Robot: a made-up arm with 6 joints.
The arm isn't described. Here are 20 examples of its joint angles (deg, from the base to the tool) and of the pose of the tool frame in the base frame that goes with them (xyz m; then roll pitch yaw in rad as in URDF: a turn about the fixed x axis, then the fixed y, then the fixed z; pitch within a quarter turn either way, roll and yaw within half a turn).
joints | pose
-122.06 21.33 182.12 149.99 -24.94 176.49 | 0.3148 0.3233 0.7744 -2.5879 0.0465 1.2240
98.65 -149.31 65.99 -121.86 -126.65 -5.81 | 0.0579 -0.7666 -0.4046 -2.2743 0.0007 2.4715
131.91 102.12 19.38 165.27 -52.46 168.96 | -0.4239 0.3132 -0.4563 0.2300 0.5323 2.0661
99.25 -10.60 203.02 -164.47 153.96 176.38 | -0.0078 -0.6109 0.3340 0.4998 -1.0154 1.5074
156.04 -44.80 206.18 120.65 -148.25 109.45 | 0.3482 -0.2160 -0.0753 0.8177 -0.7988 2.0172
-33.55 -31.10 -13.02 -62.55 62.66 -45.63 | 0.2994 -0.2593 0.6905 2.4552 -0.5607 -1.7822
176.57 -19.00 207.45 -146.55 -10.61 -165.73 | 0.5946 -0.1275 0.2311 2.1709 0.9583 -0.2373
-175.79 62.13 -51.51 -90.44 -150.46 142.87 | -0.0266 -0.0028 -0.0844 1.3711 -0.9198 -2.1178
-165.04 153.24 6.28 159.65 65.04 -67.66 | 0.3174 -0.0218 -0.5068 1.5202 -0.5035 -0.1071
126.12 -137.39 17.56 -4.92 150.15 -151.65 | 0.5798 -0.6088 0.1907 2.5118 0.9553 2.1272
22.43 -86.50 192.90 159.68 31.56 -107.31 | -0.3007 -0.0126 -0.3363 1.7270 1.1702 3.0483
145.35 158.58 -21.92 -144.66 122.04 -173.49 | 0.3239 -0.3329 -0.0892 0.8067 -0.7571 1.7964
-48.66 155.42 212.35 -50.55 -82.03 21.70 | 0.3300 -0.4808 0.3158 0.0687 0.2292 0.0538
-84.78 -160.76 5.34 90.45 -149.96 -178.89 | -0.0680 0.7541 -0.1238 -1.7067 0.2134 -2.0174
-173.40 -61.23 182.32 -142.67 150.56 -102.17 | 0.7056 -0.0063 -0.0803 0.6658 -1.2656 1.8127
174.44 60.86 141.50 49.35 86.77 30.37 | -0.3757 0.1085 1.0539 2.7369 -0.1621 -0.9721
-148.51 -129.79 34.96 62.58 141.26 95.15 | 0.7730 0.5329 0.0306 -0.2992 0.5043 -1.9047
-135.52 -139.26 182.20 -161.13 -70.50 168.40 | -0.0558 -0.2006 -0.4931 -0.0919 -0.5117 -2.0081
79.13 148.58 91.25 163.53 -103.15 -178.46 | 0.0049 0.5844 -0.6222 0.1878 -0.7692 0.9867
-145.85 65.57 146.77 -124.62 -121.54 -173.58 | -0.4332 -0.3693 0.9966 -3.1128 0.4588 -0.3023
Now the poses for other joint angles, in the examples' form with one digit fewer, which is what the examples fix.
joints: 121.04 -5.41 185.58 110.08 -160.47 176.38
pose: 0.287 -0.550 0.435 -1.115 -0.067 1.792
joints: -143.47 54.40 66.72 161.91 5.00 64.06
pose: -0.686 -0.638 0.642 2.335 -0.132 -2.477
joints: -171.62 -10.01 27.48 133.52 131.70 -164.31
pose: -0.347 -0.128 1.082 1.140 0.949 -1.047
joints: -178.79 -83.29 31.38 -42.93 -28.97 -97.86
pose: 0.603 0.093 0.868 0.683 -1.232 -1.420
